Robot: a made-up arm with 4 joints.
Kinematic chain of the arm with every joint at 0, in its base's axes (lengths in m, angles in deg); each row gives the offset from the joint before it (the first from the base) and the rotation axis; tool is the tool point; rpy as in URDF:
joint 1: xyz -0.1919 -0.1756 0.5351 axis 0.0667 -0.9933 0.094
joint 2: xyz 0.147 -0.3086 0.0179 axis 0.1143 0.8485 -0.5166
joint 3: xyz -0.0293 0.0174 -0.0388 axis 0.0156 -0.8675 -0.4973
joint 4: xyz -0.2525 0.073 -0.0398 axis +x
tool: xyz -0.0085 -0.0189 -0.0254 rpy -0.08 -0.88 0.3
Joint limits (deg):
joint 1: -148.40..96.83
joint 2: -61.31..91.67
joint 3: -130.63..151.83
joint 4: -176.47..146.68
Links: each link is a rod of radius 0.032 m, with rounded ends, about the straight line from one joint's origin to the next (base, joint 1, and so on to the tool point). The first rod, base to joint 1, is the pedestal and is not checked.
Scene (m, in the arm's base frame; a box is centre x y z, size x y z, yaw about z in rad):
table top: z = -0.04
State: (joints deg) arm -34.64 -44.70 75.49 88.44
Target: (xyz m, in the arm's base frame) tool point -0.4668 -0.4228 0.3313
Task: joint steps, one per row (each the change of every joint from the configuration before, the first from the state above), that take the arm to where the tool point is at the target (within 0.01 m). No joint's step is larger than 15 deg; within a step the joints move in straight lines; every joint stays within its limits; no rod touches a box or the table.
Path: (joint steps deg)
1: -14.71 13.83 10.26 -3.61
2: -14.72 13.84 10.26 -3.60
3: -14.71 13.83 10.26 -3.61
4: -14.71 13.84 10.26 -3.61
5: -14.71 13.83 10.27 -3.61

